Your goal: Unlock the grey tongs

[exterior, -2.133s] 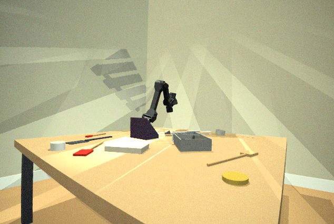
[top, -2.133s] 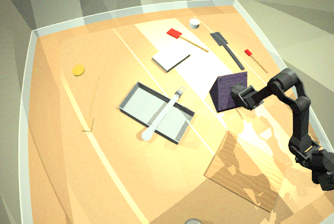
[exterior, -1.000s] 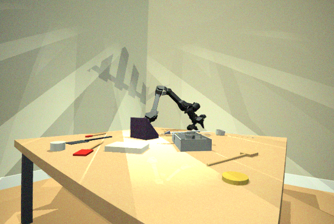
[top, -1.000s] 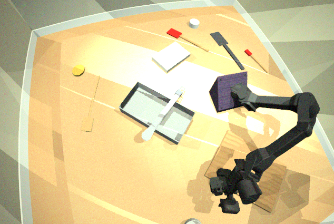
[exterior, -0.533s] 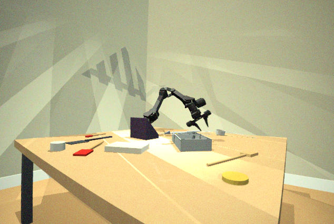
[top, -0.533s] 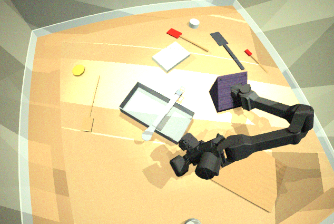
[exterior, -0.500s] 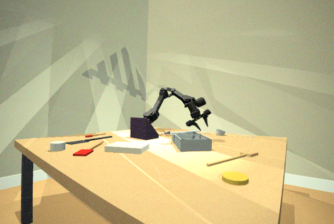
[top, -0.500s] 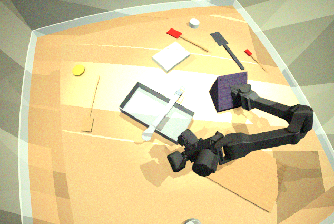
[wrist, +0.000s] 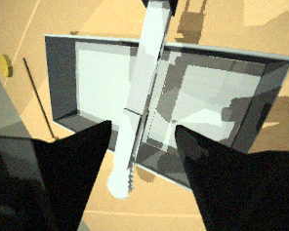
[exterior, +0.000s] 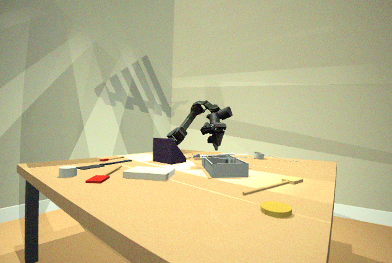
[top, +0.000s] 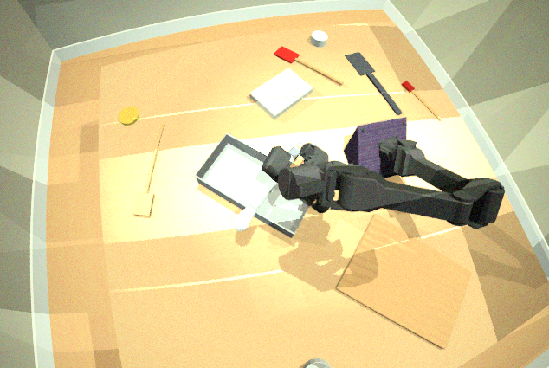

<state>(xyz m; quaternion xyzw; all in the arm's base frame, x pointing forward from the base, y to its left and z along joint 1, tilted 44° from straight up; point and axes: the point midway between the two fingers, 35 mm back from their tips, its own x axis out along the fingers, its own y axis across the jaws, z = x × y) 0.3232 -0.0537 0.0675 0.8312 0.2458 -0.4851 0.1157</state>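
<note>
My gripper tip is 70 mm above the grey roasting tin, 50 mm to the left of it and 40 mm short of it. The rest, counted from my gripper tip: white slab: 330 mm to the right, 150 mm behind, 90 mm below; then yellow disc: 420 mm to the right, 360 mm ahead, 90 mm below; then wooden board: 370 mm to the left, 250 mm behind, 90 mm below.
</note>
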